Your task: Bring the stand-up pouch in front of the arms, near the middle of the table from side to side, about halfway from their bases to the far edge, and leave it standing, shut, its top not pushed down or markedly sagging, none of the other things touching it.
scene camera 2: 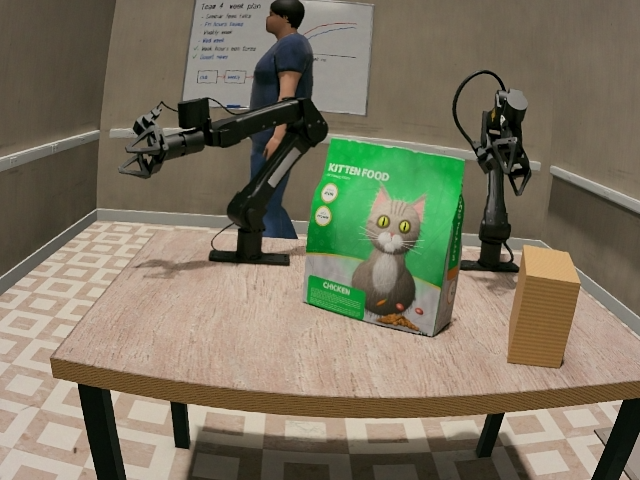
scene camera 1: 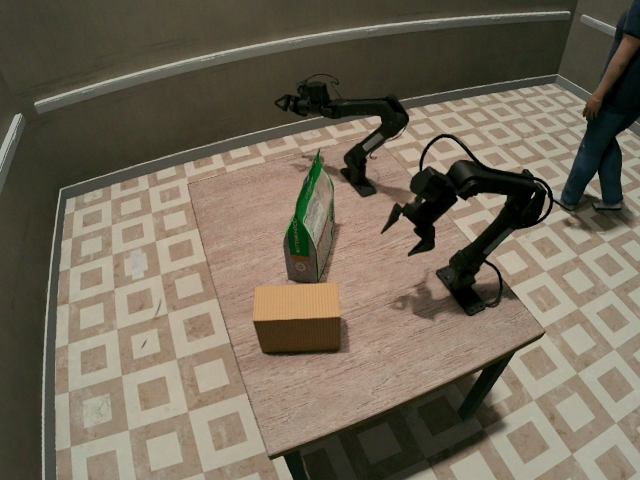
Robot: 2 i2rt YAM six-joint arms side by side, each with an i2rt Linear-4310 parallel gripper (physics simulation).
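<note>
The green and grey kitten food pouch (scene camera 1: 310,232) (scene camera 2: 382,232) stands upright on the table (scene camera 1: 382,377) (scene camera 2: 206,335), its top edge closed and raised. It is in front of the arms, between their bases from side to side, its broad cat side facing scene camera 2. My left gripper (scene camera 1: 396,243) (scene camera 2: 513,183) is open and empty, raised above the table on the arms' side of the pouch and apart from it. My right gripper (scene camera 1: 279,103) (scene camera 2: 123,161) is open and empty, raised at the far left of scene camera 2, well away from the pouch.
A tan ribbed box (scene camera 1: 297,320) (scene camera 2: 542,310) stands to the right of the pouch in scene camera 2, with a gap between them. A person (scene camera 1: 607,118) (scene camera 2: 284,72) stands on the floor behind the arms, before a whiteboard (scene camera 2: 341,77).
</note>
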